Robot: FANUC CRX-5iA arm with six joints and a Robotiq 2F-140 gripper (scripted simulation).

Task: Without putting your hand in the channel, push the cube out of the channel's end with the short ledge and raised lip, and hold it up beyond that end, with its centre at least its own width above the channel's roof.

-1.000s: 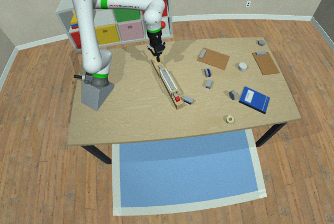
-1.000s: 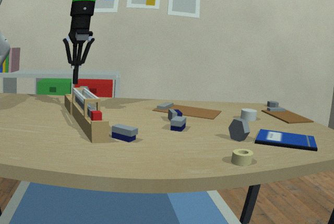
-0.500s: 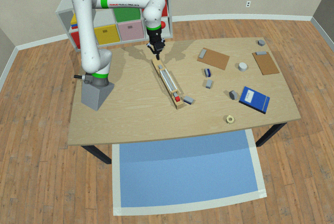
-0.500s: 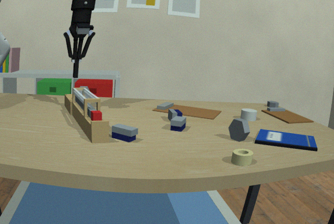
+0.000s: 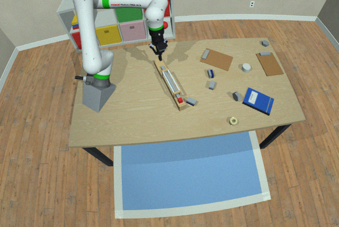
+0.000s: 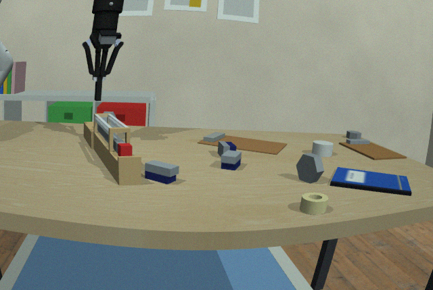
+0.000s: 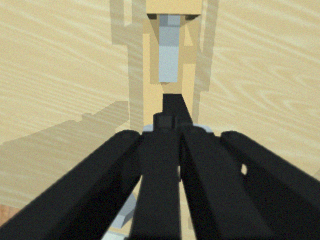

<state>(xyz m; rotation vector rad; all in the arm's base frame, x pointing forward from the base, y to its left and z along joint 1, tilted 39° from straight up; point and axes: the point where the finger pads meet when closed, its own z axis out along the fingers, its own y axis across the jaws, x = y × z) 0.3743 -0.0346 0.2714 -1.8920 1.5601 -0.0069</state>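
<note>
Right now the red cube is 10 cm ahead of my hand, 31 cm to the right of it and 9 cm below it. From my hand the other things lie so: tape roll 42 cm ahead, 48 cm to the right, 14 cm below; grey-and-blue block 17 cm ahead, 30 cm to the right, 14 cm below; wooden channel 5 cm ahead, 17 cm to the right, 10 cm below.
</note>
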